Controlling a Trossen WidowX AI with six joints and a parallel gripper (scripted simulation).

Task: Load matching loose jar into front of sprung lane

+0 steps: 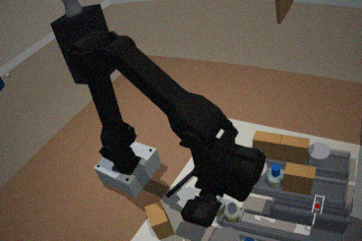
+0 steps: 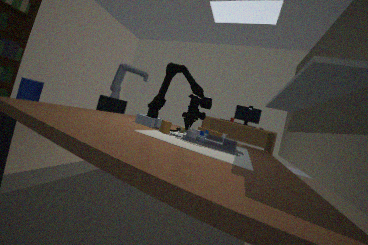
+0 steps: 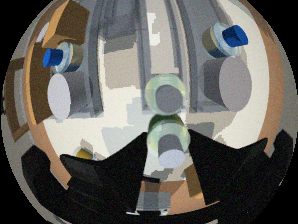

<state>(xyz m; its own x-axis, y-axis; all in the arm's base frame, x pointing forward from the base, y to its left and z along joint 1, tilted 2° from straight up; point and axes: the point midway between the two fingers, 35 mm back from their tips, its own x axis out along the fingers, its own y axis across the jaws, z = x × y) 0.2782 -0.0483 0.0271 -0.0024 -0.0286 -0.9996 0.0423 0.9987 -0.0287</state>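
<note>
My gripper tip is now 120 mm past the tan box, 70 mm to the left of it and 10 mm above it. Also, from my gripper tip: red marker (230 mm ahead, 30 mm to the left, 20 mm above); black tool (120 mm behind, 80 mm to the left, 40 mm below).
</note>
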